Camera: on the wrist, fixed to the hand. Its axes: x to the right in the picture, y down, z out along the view.
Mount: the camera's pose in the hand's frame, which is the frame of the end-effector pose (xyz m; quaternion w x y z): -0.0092 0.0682 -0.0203 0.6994 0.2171 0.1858 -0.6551
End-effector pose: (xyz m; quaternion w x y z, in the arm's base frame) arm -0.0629 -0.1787 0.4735 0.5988 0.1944 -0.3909 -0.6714
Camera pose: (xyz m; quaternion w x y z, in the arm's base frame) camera -0.0017 -0.1743 0.5107 0.0094 0.6468 -0.1806 -0.7409
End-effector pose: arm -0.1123 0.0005 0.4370 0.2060 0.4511 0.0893 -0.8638
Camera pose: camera -0.0628 -0.0514 0.4349 0.5363 -0.4622 -0.2087 0.6747
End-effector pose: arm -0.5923 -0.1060 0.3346 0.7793 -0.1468 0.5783 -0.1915
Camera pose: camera -0.6053 -0.0416 0.3058 0.3440 -0.2768 0.4115 -0.7973
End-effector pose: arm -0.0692 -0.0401 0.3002 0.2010 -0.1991 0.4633 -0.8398
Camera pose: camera -0.0616 -0.0545 0.2303 0.4524 0.2431 -0.0486 0.8566
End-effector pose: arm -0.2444 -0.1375 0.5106 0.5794 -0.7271 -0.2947 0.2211
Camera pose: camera -0.2259 -0.1688 0.4488 0.7627 -0.2308 -0.5268 -0.2960
